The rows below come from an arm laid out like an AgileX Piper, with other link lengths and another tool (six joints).
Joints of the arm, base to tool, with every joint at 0 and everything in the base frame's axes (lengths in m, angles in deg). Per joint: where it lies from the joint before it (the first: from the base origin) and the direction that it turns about. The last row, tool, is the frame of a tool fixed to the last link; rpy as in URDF.
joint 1: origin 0.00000 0.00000 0.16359 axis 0 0 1
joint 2: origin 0.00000 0.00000 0.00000 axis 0 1 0
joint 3: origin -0.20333 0.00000 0.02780 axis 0 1 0
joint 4: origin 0.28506 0.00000 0.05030 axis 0.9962 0 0.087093
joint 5: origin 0.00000 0.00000 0.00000 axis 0 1 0
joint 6: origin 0.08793 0.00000 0.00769 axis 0.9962 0 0.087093
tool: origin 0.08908 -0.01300 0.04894 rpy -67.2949 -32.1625 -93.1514
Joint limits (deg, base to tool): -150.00..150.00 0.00..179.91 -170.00..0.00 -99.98..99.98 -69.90..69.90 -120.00..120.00
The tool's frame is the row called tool.
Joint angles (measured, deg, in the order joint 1, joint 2, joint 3, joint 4, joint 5, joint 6), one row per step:
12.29 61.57 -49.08 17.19 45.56 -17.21
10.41 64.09 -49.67 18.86 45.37 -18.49
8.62 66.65 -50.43 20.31 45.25 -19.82
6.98 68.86 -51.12 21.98 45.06 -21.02
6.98 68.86 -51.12 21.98 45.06 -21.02
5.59 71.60 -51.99 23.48 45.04 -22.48
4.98 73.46 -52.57 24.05 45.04 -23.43
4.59 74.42 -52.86 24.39 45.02 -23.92
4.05 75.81 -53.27 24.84 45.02 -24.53
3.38 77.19 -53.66 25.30 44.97 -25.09
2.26 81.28 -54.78 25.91 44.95 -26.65
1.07 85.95 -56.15 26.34 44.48 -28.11
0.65 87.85 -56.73 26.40 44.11 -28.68
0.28 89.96 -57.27 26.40 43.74 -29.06
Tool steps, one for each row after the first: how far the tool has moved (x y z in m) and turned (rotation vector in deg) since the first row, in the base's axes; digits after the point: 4 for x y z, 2 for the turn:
0.0071 -0.0072 -0.0099 0.58 1.61 -1.19
0.0141 -0.0144 -0.0192 1.00 3.07 -2.24
0.0203 -0.0210 -0.0267 1.81 4.23 -3.33
0.0203 -0.0210 -0.0267 1.81 4.23 -3.33
0.0264 -0.0261 -0.0369 2.31 5.76 -3.92
0.0298 -0.0283 -0.0444 2.24 6.77 -3.93
0.0316 -0.0299 -0.0483 2.27 7.28 -4.03
0.0340 -0.0323 -0.0542 2.32 8.09 -4.21
0.0365 -0.0356 -0.0601 2.43 8.87 -4.59
0.0417 -0.0409 -0.0791 2.09 11.32 -4.69
0.0478 -0.0478 -0.1003 1.68 13.72 -5.06
0.0504 -0.0507 -0.1089 1.41 14.51 -5.20
0.0522 -0.0534 -0.1194 1.16 15.62 -5.42

